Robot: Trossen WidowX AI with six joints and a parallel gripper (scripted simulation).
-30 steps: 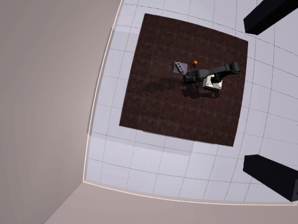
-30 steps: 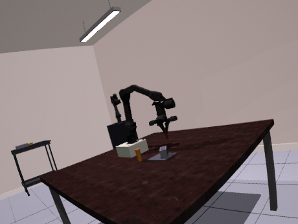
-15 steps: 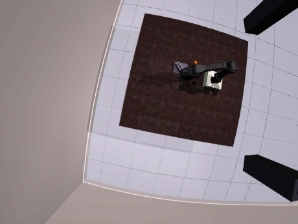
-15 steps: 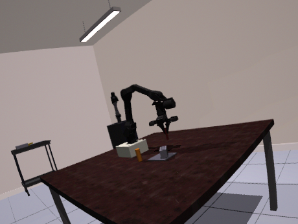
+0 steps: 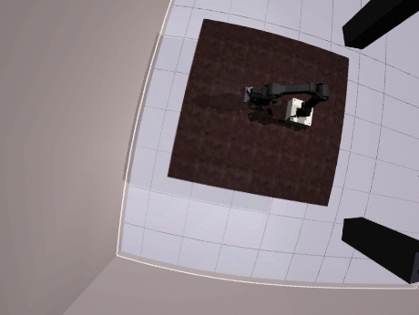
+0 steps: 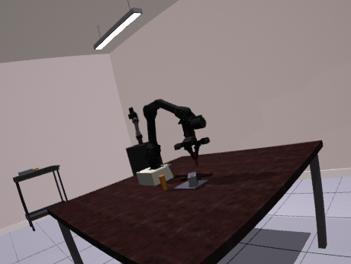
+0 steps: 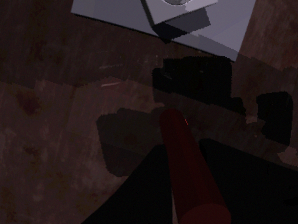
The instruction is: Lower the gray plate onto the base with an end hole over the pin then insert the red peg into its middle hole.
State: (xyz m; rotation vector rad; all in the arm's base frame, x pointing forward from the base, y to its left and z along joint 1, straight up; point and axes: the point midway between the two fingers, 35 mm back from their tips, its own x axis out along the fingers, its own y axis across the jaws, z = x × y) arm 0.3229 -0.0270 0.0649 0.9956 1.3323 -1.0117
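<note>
Now: gripper tip 2 cm short of the gray plate, 10 cm to the left of it and 7 cm above it. From my gripper tip the other things lie so: red peg right at my gripper tip; then orange cylinder 14 cm behind, 15 cm to the right, 7 cm below; then gray base 9 cm to the right, 11 cm below.
</note>
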